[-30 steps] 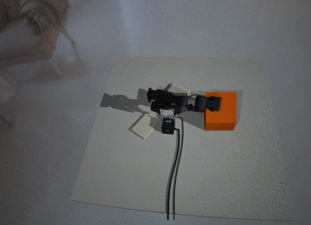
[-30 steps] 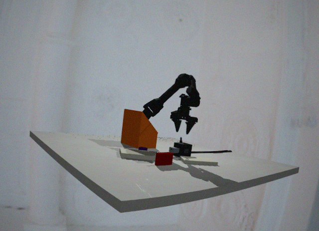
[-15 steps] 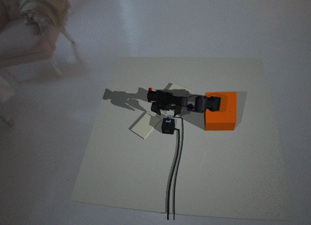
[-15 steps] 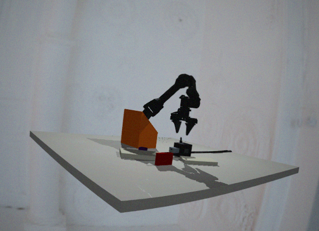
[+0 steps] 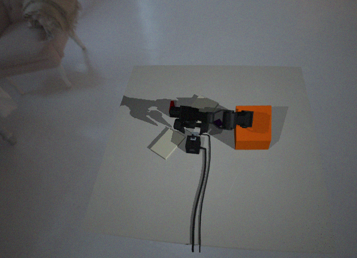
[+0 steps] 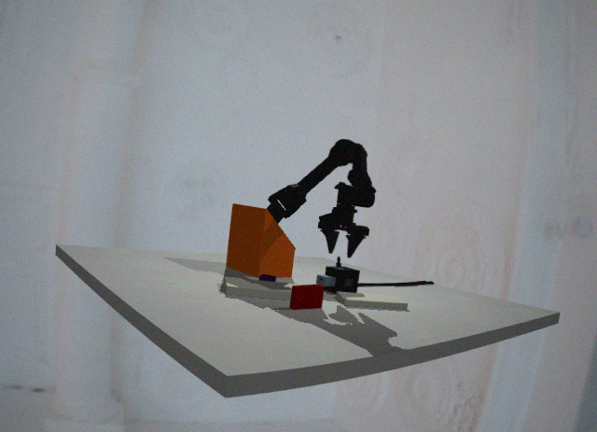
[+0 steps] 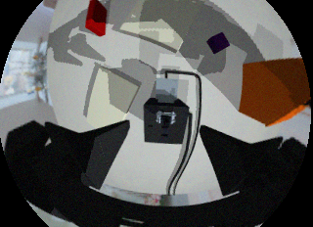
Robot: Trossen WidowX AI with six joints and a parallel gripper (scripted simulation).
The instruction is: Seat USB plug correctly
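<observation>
Now: the grey USB plug 20 mm below my gripper tip. The rest, counted from my gripper tip: purple piece (160 mm behind, 140 mm to the right, 100 mm below); red block (270 mm to the right, 140 mm ahead, 90 mm below).
</observation>
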